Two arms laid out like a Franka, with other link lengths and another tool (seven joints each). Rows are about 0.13 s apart.
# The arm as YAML. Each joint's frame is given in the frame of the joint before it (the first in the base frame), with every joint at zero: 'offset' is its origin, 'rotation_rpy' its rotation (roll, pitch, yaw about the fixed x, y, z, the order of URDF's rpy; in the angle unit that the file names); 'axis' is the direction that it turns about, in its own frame. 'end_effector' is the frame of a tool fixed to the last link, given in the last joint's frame.
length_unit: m
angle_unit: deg
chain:
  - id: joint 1
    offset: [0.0, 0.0, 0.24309]
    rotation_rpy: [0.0, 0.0, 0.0]
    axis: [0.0, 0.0, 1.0]
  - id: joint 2
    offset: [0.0, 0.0, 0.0]
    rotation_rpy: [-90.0, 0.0, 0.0]
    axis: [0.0, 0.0, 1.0]
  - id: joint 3
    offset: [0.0, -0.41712, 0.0]
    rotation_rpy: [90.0, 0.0, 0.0]
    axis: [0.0, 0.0, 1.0]
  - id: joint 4
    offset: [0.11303, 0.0, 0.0]
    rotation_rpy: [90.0, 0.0, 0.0]
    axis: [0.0, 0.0, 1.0]
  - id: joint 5
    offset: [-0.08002, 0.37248, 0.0]
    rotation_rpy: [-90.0, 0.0, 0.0]
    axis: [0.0, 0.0, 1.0]
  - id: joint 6
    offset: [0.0, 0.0, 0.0]
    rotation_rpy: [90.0, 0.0, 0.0]
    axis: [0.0, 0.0, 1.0]
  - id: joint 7
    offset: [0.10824, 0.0, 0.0]
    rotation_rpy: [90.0, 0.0, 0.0]
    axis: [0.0, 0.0, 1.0]
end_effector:
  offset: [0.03, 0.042, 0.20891]
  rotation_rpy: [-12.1, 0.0, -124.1]
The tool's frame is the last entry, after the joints.
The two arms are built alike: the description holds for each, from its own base.
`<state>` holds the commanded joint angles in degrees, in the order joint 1, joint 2, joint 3, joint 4, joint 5, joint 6, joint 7, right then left.
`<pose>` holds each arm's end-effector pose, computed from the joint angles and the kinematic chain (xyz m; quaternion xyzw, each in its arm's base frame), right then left.
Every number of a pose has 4 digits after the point. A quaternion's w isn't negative.
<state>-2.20 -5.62 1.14 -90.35 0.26 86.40 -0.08 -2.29 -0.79 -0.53 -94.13 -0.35 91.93 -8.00</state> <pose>0.5787 -0.0511 0.5783 0.4721 0.8736 0.1005 0.0624 0.6197 -0.0693 0.5078 0.4268 0.8994 0.0878 0.0350</pose>
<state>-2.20 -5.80 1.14 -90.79 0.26 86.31 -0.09 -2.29 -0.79 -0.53 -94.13 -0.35 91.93 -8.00</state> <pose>0.5766 -0.0510 0.5760 0.4723 0.8738 0.0991 0.0598 0.6197 -0.0693 0.5078 0.4268 0.8994 0.0878 0.0350</pose>
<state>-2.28 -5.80 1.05 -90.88 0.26 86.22 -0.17 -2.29 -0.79 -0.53 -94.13 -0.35 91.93 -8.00</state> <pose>0.5761 -0.0527 0.5749 0.4732 0.8735 0.0984 0.0584 0.6197 -0.0693 0.5078 0.4268 0.8994 0.0878 0.0350</pose>
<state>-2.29 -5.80 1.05 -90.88 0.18 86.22 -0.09 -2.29 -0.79 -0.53 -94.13 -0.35 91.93 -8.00</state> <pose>0.5760 -0.0532 0.5750 0.4739 0.8732 0.0977 0.0588 0.6197 -0.0693 0.5078 0.4268 0.8994 0.0878 0.0350</pose>
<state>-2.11 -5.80 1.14 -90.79 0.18 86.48 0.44 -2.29 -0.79 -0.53 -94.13 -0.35 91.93 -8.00</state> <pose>0.5769 -0.0507 0.5764 0.4756 0.8719 0.0990 0.0617 0.6197 -0.0693 0.5078 0.4268 0.8994 0.0878 0.0350</pose>
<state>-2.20 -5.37 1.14 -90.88 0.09 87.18 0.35 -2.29 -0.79 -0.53 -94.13 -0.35 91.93 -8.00</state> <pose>0.5817 -0.0521 0.5731 0.4754 0.8719 0.0991 0.0634 0.6197 -0.0693 0.5078 0.4268 0.8994 0.0878 0.0350</pose>
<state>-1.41 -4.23 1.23 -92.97 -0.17 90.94 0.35 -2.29 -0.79 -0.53 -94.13 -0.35 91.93 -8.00</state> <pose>0.5984 -0.0442 0.5523 0.4682 0.8754 0.0998 0.0677 0.6197 -0.0693 0.5078 0.4268 0.8994 0.0878 0.0350</pose>
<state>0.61 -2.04 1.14 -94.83 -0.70 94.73 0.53 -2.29 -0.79 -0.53 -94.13 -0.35 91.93 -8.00</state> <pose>0.6200 -0.0256 0.5222 0.4544 0.8831 0.0962 0.0662 0.6197 -0.0693 0.5078 0.4268 0.8994 0.0878 0.0350</pose>
